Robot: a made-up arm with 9 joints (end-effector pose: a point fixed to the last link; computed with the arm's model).
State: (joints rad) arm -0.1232 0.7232 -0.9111 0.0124 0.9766 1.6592 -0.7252 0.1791 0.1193
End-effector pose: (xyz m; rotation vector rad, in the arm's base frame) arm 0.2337 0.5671 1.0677 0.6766 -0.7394 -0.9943
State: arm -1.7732 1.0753 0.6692 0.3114 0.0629 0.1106 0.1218 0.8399 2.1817
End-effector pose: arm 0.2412 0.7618 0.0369 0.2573 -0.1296 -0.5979
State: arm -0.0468 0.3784 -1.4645 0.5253 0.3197 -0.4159 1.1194 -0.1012 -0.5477
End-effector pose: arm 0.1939 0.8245 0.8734 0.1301 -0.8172 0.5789
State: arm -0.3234 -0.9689 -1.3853 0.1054 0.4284 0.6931 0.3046 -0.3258 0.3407
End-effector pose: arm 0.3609 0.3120 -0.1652 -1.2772 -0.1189 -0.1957
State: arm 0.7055 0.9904 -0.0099 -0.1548 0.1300 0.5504 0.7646 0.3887 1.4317
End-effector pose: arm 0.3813 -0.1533 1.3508 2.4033 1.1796 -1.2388
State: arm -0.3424 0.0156 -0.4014 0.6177 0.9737 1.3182 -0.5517 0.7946 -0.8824
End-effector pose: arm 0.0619 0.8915 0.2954 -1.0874 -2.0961 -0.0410
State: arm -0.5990 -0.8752 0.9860 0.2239 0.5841 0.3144 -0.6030 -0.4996 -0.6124
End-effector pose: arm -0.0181 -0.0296 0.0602 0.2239 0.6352 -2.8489
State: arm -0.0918 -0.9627 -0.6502 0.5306 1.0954 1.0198 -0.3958 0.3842 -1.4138
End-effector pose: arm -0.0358 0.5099 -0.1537 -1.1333 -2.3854 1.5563
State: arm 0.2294 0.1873 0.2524 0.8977 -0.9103 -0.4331 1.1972 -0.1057 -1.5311
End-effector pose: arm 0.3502 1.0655 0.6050 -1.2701 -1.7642 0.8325
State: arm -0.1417 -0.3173 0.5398 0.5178 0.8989 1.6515 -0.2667 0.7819 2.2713
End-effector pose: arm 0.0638 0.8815 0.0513 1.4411 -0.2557 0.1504
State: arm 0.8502 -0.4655 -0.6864 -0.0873 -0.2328 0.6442 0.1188 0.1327 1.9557
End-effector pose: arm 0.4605 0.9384 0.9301 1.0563 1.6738 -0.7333
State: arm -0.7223 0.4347 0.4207 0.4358 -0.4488 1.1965 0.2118 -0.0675 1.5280
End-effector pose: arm 0.3507 0.8648 0.2311 0.3262 -0.3407 -0.9727
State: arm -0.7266 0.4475 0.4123 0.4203 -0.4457 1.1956 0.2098 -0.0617 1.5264
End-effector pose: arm 0.3486 0.8700 0.2472 0.3442 -0.3239 -0.9766
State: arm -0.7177 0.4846 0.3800 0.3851 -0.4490 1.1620 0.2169 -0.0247 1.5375
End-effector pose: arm 0.3522 0.8915 0.3047 0.4050 -0.2391 -1.0134
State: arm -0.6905 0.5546 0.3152 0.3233 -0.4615 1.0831 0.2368 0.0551 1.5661
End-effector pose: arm 0.3669 0.9235 0.4201 0.5196 -0.0567 -1.0864
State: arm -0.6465 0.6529 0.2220 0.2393 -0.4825 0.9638 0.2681 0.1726 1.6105
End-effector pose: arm 0.3968 0.9420 0.5836 0.6704 0.2202 -1.1721
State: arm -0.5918 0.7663 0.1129 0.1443 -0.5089 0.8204 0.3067 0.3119 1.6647
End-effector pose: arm 0.4408 0.9266 0.7631 0.8228 0.5605 -1.2369
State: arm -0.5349 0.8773 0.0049 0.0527 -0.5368 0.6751 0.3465 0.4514 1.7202
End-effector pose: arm 0.4901 0.8796 0.9212 0.9433 0.9112 -1.2593
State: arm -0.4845 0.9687 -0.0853 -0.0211 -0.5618 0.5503 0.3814 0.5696 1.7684
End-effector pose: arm 0.5329 0.8230 1.0353 1.0158 1.2111 -1.2437
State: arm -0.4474 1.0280 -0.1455 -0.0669 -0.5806 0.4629 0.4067 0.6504 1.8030
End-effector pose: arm 0.5612 0.7802 1.1018 1.0464 1.4140 -1.2151
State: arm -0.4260 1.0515 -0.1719 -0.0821 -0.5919 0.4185 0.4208 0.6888 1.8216
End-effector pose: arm 0.5730 0.7630 1.1282 1.0515 1.5059 -1.1983
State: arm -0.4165 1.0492 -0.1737 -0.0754 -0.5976 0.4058 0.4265 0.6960 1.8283
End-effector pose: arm 0.5732 0.7663 1.1289 1.0451 1.5175 -1.1978
